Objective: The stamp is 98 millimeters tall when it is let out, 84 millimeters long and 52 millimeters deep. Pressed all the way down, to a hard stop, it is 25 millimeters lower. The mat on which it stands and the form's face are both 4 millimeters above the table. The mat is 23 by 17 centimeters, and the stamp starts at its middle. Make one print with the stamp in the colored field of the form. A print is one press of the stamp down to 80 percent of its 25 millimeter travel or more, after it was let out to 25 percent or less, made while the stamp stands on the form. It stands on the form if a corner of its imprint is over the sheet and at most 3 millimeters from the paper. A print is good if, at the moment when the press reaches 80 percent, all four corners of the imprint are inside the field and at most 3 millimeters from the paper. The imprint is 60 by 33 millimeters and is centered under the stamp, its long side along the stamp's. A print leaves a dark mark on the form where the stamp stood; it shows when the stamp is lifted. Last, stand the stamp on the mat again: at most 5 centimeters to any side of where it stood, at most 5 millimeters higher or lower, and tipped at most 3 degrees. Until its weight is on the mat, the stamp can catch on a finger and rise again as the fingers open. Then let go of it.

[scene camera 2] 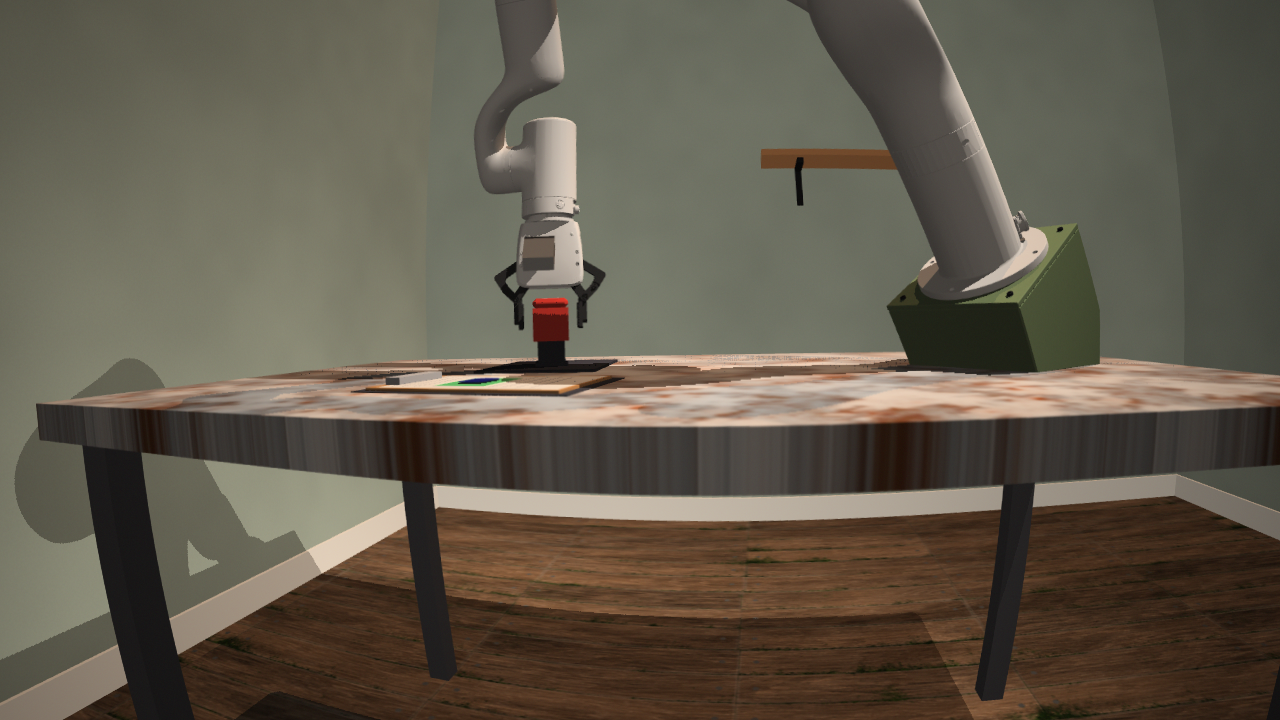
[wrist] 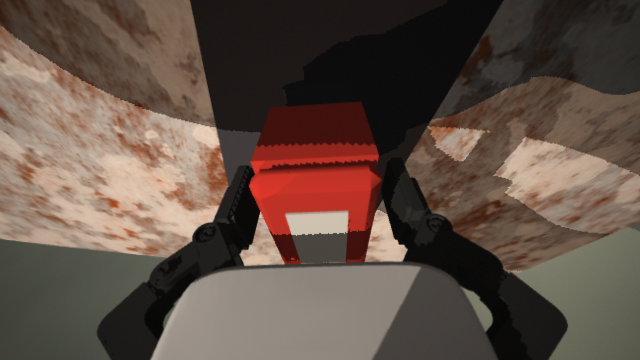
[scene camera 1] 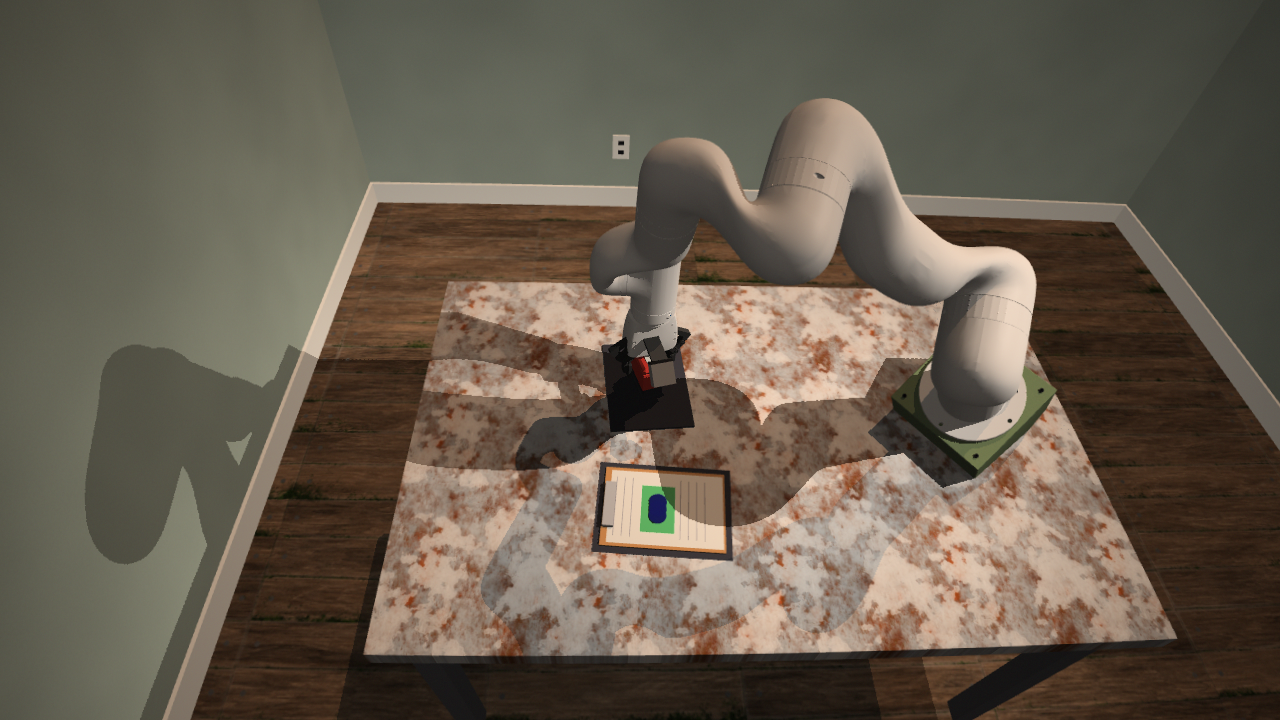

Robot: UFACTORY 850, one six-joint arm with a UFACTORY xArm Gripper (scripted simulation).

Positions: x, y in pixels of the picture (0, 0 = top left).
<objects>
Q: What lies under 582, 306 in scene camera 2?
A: My gripper.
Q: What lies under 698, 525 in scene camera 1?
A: A form.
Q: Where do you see a red stamp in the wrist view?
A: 316, 184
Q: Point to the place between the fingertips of my gripper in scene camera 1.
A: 648, 367
</objects>
